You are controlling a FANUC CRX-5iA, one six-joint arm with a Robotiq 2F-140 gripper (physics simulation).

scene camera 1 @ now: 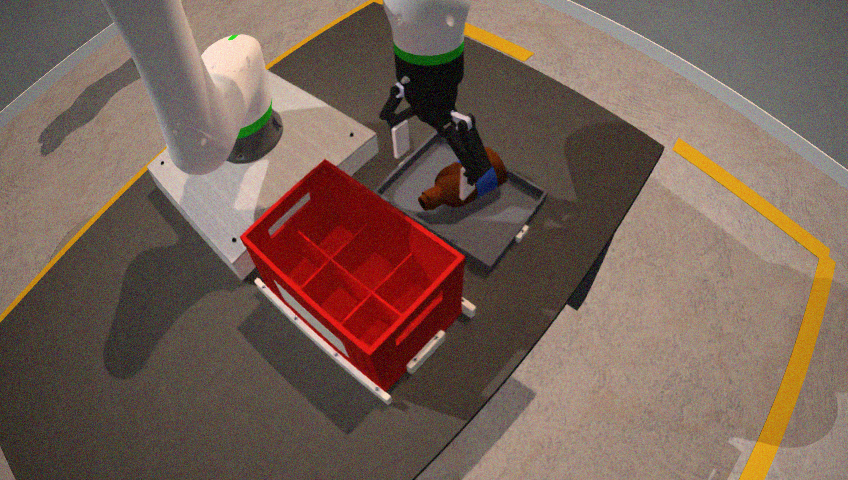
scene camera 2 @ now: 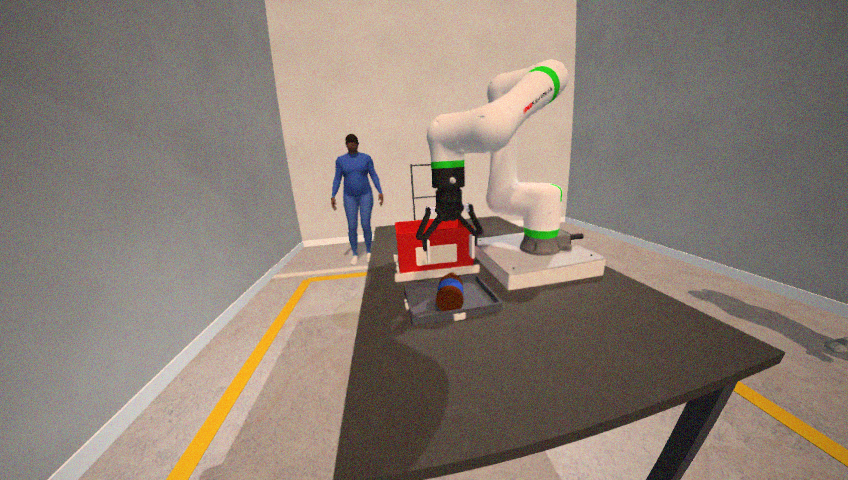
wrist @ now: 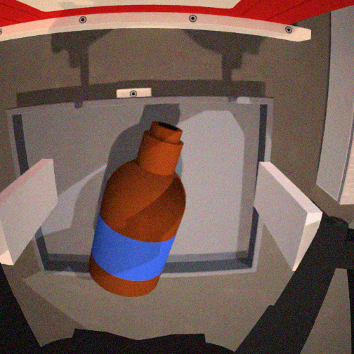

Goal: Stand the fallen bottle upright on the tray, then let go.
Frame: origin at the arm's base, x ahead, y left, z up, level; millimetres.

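Where they show: gripper, fingertip midpoint: [scene camera 1: 433,172] [scene camera 2: 450,259]; arm's base, origin of the base link: [scene camera 1: 249,136] [scene camera 2: 539,248].
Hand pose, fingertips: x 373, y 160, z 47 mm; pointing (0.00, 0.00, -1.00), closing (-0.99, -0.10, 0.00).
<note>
Each offset is from my fingertips to the centre of the thing.
The brown bottle {dx +8, dy +53, dz -70 mm} [scene camera 1: 449,181] [scene camera 2: 450,291] [wrist: 145,200] with a blue label lies on its side in the grey tray {dx +13, dy +53, dz -99 mm} [scene camera 1: 482,237] [scene camera 2: 428,316] [wrist: 215,150]. Its neck points toward the crate and is slightly skewed in the wrist view. My gripper [scene camera 1: 434,161] [scene camera 2: 447,251] [wrist: 154,182] is wide open and empty, pointing down above the tray and bottle. In the wrist view the bottle shows between the two pads, a little nearer the left one. In scene camera 1 one finger hides part of the bottle.
A red crate {dx +43, dy -211, dz -24 mm} [scene camera 1: 449,303] [scene camera 2: 406,249] [wrist: 295,10] with empty compartments stands beside the tray, edged by pale rails. The pale base plate [scene camera 1: 309,118] [scene camera 2: 553,270] [wrist: 340,125] lies near the tray's other side. A person [scene camera 2: 355,178] in blue stands beyond the table.
</note>
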